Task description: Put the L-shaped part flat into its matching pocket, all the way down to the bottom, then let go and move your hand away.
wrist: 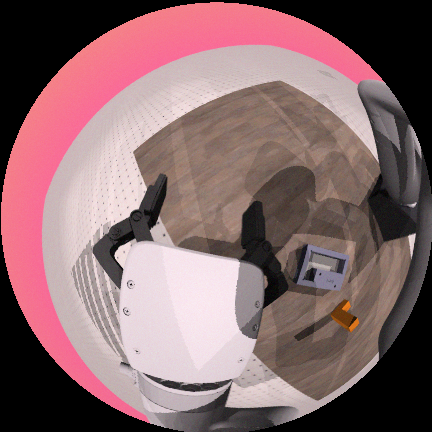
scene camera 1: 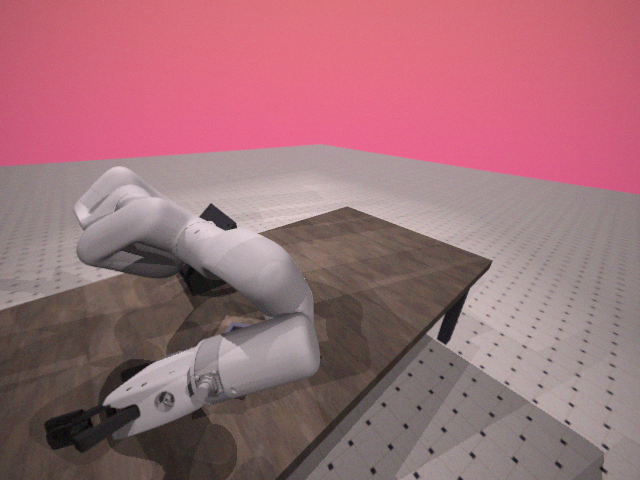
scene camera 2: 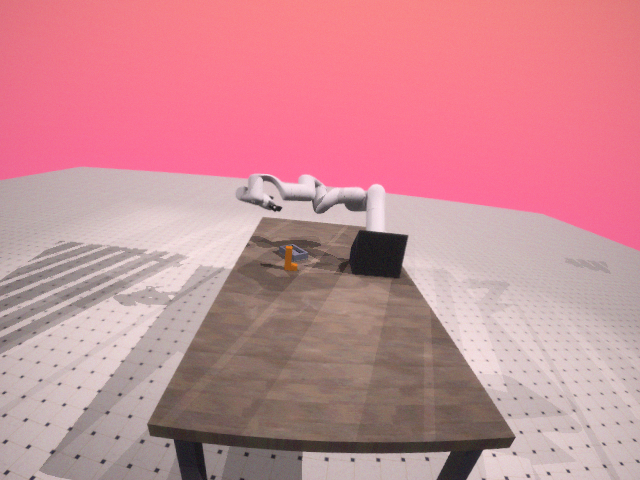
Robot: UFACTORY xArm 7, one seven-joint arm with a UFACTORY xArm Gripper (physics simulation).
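Places are measured from the arm's base along level axes (x ahead, y left, z up), in centimetres.
Pixels of known places: gripper, fingertip midpoint: [wrist: 208, 195] [scene camera 1: 93, 404] [scene camera 2: 276, 204]; arm's base, origin of the base link: [scene camera 2: 375, 240].
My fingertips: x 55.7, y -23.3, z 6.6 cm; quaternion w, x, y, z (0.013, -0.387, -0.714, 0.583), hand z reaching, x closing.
Observation:
Ahead of a thing's pixels: the offset from my fingertips to its top centre. Level surfaces: height alone.
The orange L-shaped part @(dy +36.9, dx -16.8, dz -10.8 cm) [scene camera 2: 288, 257] [wrist: 345, 316] stands upright on the table, its long leg up and its short foot on the table top. It does not show in scene camera 1. A blue-grey tray with an L-shaped pocket @(dy +20.1, dx -15.0, dz -18.1 cm) [scene camera 2: 301, 256] [wrist: 329, 280] lies flat beside the part; a sliver of the tray [scene camera 1: 236, 326] shows behind the arm in scene camera 1. The pocket holds no part. My gripper [scene camera 1: 65, 435] [scene camera 2: 276, 207] [wrist: 208, 195] is open and empty. It is above the table, well to one side of the tray and the part, tilted rather than pointing straight down.
The wooden table @(dz -21.8 cm) [scene camera 1: 361, 248] [scene camera 2: 336, 361] [wrist: 225, 125] bears the black base block [scene camera 1: 204, 281] [scene camera 2: 378, 253] [wrist: 392, 217] of the arm. The arm's links stretch over the table and hide much of the tray area in scene camera 1. Shadows fall around the tray.

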